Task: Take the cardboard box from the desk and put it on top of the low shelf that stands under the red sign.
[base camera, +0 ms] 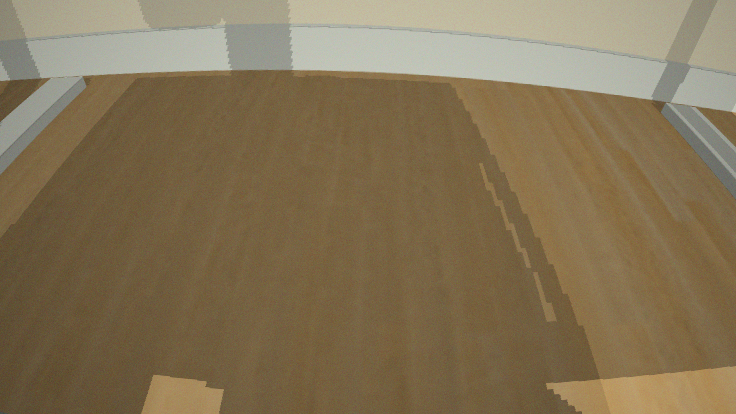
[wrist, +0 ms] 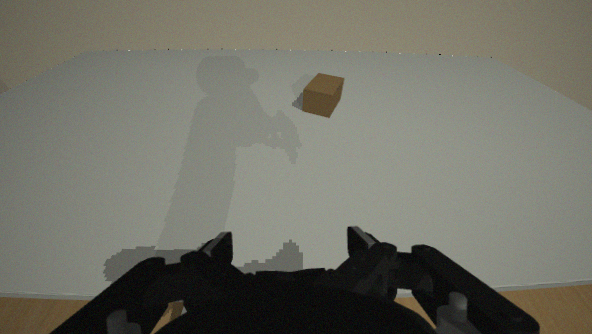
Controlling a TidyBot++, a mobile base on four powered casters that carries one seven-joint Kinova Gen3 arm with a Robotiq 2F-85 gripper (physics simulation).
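Frame: origin at the arm's base, x ahead, y left, z up, level; metres.
Seen in the pictures: gripper, between the fingertips: [wrist: 290, 242].
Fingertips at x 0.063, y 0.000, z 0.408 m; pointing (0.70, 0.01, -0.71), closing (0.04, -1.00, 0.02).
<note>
A point is followed by its place in that frame.
The cardboard box [wrist: 323, 95] @[x 0.369, y -0.062, z 0.369 m], a small brown block, sits on the white desk [wrist: 425, 175] @[x 0.205, y -0.211, z 0.323 m] in the wrist view, toward the far edge and a little right of the middle. My gripper [wrist: 290, 242] @[x 0.063, y 0.000, z 0.408 m] is open, with its fingers wide apart and no object between them. It is over the near part of the desk, and the box is well beyond the fingertips, apart from them. The low shelf and the red sign do not show in either view.
In the base camera view, desk foot bars stand on the floor at the left [base camera: 43, 115] @[x 0.631, y 0.566, z -0.376 m] and at the right [base camera: 707, 149] @[x 0.626, y -0.598, z -0.375 m]. A beige wall with a white baseboard [base camera: 411, 54] @[x 0.829, y -0.072, z -0.356 m] runs behind them. The arm's shadow falls on the desk top.
</note>
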